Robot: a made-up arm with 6 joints. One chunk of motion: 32 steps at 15 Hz.
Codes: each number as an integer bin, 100 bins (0 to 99) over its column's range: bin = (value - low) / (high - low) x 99, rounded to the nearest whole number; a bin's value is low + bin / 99 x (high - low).
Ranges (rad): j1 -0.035..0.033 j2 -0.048..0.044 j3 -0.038..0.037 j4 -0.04..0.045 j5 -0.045..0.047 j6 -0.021..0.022
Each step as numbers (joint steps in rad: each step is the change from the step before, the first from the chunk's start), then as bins.
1 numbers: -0.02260 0.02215 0.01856 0.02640 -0.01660 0.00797
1 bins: 18 75 75 77 31 67
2 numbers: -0.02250 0.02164 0.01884 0.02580 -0.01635 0.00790
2 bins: 18 75 75 77 31 67
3 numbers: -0.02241 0.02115 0.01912 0.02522 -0.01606 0.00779
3 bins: 18 74 75 76 31 66
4 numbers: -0.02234 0.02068 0.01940 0.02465 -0.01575 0.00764
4 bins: 18 74 76 75 31 66
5 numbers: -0.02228 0.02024 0.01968 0.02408 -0.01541 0.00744
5 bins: 19 73 76 75 32 65
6 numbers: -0.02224 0.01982 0.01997 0.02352 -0.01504 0.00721
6 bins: 19 73 77 74 32 65
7 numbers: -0.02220 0.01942 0.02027 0.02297 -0.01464 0.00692
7 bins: 19 73 77 73 33 64
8 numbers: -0.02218 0.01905 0.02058 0.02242 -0.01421 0.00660
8 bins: 19 72 77 73 33 64
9 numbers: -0.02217 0.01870 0.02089 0.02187 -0.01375 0.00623
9 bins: 19 72 78 72 34 63
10 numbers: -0.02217 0.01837 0.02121 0.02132 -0.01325 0.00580
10 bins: 19 71 78 71 34 62
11 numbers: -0.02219 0.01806 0.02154 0.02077 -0.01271 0.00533
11 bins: 19 71 79 71 35 61
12 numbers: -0.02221 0.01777 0.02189 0.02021 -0.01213 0.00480
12 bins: 19 71 79 70 35 59
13 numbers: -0.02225 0.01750 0.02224 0.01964 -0.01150 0.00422
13 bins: 19 70 80 69 36 58
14 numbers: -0.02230 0.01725 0.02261 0.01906 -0.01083 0.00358
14 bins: 18 70 80 69 37 57
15 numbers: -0.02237 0.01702 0.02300 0.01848 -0.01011 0.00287
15 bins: 18 70 81 68 38 55
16 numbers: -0.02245 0.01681 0.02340 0.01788 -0.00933 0.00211
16 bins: 18 70 81 67 38 53
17 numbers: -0.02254 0.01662 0.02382 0.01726 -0.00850 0.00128
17 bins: 18 70 82 67 39 51
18 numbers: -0.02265 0.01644 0.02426 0.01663 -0.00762 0.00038
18 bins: 18 69 82 66 40 49
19 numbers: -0.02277 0.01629 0.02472 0.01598 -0.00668 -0.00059
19 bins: 18 69 83 65 41 47
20 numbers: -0.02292 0.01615 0.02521 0.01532 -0.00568 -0.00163
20 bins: 18 69 83 64 42 45
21 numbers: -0.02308 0.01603 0.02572 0.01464 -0.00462 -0.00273
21 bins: 17 69 84 64 43 42
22 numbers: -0.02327 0.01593 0.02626 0.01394 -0.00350 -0.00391
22 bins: 17 69 85 63 45 39
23 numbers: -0.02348 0.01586 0.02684 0.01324 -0.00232 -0.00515
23 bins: 17 69 86 62 46 36
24 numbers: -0.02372 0.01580 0.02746 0.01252 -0.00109 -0.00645
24 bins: 16 69 86 61 47 33
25 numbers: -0.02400 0.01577 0.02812 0.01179 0.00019 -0.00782
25 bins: 16 69 87 60 49 30
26 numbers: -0.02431 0.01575 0.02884 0.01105 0.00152 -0.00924
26 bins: 16 69 88 59 50 27
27 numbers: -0.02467 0.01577 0.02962 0.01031 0.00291 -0.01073
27 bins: 15 69 89 59 52 24
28 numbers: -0.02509 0.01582 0.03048 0.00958 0.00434 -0.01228
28 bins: 14 69 90 58 53 20
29 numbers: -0.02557 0.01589 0.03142 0.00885 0.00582 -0.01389
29 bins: 14 69 92 57 55 16
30 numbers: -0.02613 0.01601 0.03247 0.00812 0.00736 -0.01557
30 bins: 13 69 93 56 56 13
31 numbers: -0.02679 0.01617 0.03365 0.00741 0.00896 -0.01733
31 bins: 12 69 95 55 58 8
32 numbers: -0.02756 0.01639 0.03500 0.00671 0.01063 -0.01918
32 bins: 11 69 96 54 60 4
